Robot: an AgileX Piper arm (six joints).
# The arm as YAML. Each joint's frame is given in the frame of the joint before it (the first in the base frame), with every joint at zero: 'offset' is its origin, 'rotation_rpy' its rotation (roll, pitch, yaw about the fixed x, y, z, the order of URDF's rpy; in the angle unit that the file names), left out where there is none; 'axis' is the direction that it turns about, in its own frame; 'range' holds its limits. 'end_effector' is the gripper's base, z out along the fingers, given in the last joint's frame.
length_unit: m
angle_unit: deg
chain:
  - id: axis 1
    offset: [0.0, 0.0, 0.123]
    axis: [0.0, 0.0, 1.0]
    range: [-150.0, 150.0]
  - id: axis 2
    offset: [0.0, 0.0, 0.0]
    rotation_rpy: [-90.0, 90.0, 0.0]
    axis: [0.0, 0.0, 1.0]
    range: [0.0, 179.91]
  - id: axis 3
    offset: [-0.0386, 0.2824, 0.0]
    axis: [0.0, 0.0, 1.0]
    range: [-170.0, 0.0]
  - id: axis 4
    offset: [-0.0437, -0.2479, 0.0]
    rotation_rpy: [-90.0, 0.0, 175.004]
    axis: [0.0, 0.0, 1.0]
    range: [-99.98, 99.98]
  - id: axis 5
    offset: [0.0, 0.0, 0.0]
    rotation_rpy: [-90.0, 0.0, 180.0]
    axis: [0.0, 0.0, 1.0]
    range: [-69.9, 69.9]
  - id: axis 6
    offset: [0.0, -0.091, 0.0]
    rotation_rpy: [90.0, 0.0, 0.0]
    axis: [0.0, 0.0, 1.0]
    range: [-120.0, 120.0]
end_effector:
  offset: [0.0, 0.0, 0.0]
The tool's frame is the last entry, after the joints.
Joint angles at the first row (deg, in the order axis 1, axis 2, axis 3, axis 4, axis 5, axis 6):
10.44, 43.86, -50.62, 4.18, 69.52, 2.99
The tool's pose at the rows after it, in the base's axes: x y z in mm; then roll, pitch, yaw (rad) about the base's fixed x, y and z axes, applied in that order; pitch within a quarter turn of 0, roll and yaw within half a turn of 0:
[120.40 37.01 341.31 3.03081 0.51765 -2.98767]
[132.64 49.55 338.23 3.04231 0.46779 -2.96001]
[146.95 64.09 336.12 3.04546 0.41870 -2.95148]
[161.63 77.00 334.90 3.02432 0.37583 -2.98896]
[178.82 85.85 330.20 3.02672 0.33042 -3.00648]
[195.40 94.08 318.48 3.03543 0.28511 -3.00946]
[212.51 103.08 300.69 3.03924 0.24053 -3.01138]
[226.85 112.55 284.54 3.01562 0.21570 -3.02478]
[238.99 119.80 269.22 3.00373 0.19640 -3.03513]
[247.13 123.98 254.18 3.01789 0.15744 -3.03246]
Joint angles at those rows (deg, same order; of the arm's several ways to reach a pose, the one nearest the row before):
14.57, 47.25, -51.83, 3.71, 69.52, 3.71
19.49, 51.28, -53.10, 1.65, 69.52, 7.53
23.36, 55.98, -55.17, 0.39, 69.62, 11.24
25.22, 60.48, -57.60, 0.54, 69.62, 15.10
25.33, 65.15, -59.76, 0.72, 69.62, 16.36
25.34, 69.65, -60.59, 0.96, 68.56, 16.68
25.34, 74.48, -60.65, 1.53, 66.28, 16.73
25.33, 78.58, -60.65, 3.29, 63.12, 16.73
25.33, 82.20, -60.65, 4.36, 60.32, 16.73
25.41, 85.43, -60.65, 4.36, 59.46, 16.73

